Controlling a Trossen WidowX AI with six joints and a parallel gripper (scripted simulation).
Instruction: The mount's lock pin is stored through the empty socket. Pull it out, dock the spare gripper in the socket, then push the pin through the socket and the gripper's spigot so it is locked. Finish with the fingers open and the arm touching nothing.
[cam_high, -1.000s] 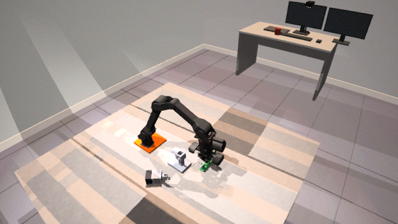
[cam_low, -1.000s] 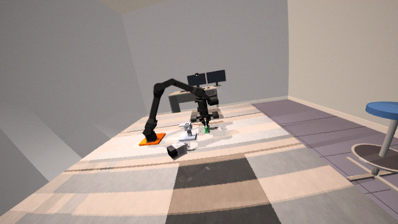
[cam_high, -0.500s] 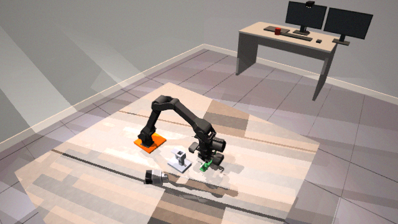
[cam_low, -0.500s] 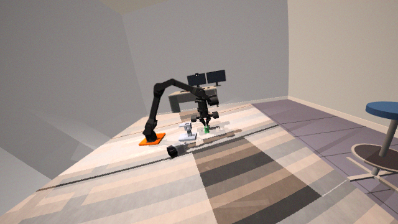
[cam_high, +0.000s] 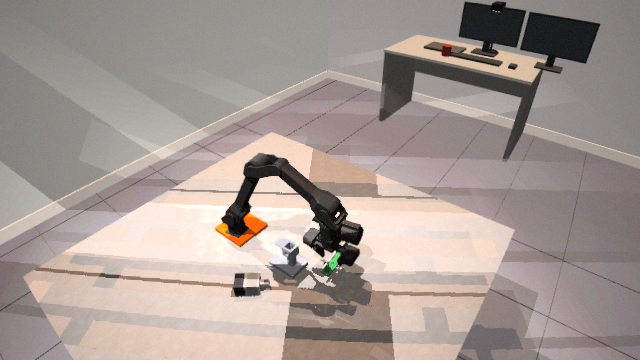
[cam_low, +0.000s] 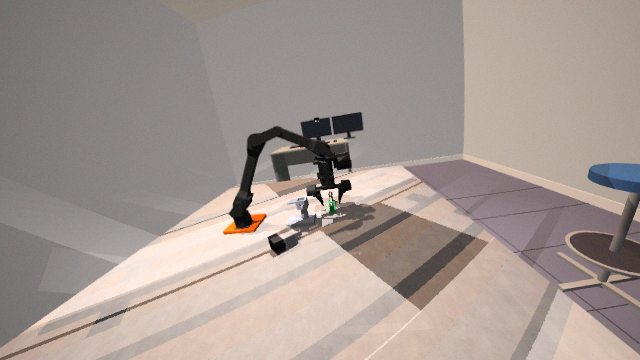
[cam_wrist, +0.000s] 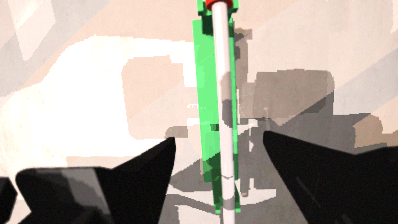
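My gripper tip is 2 cm to the right of the green rack. From my gripper tip the other things lie so: spare gripper: 18 cm behind, 20 cm to the right; grey mount: 13 cm behind, 6 cm to the right, 3 cm above.
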